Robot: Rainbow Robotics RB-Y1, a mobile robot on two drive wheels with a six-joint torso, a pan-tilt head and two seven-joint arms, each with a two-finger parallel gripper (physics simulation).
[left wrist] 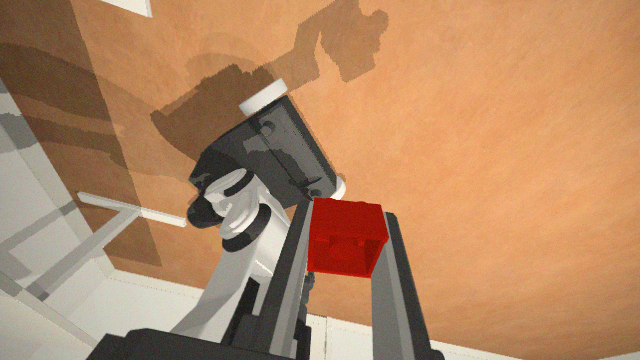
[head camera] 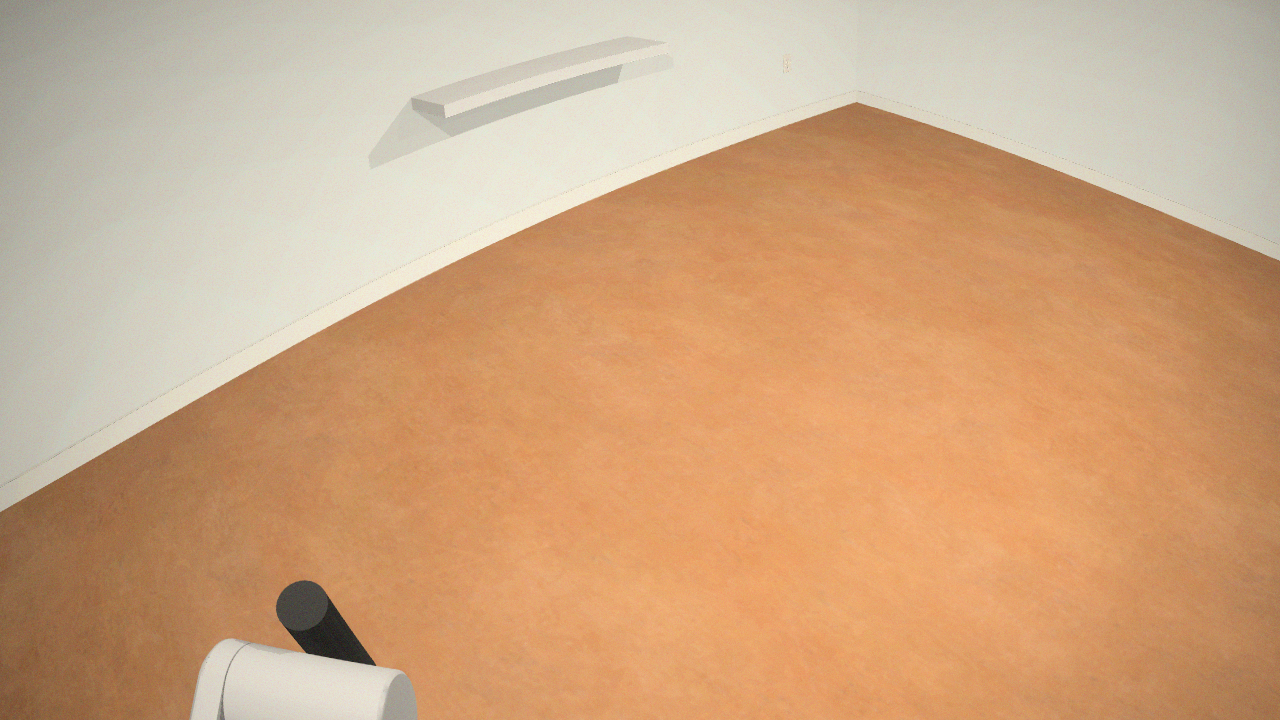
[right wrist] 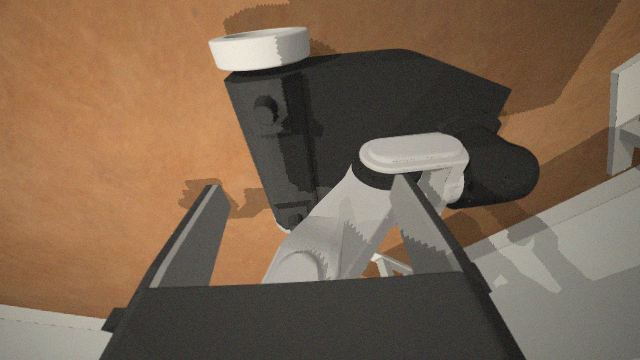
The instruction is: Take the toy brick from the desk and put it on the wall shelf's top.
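My left gripper (left wrist: pixel 344 217). My right gripper (right wrist: pixel 308 190). Red toy brick (left wrist: pixel 346 238). In the head camera view, the red toy brick is out of frame. In the right wrist view, the red toy brick is out of frame.
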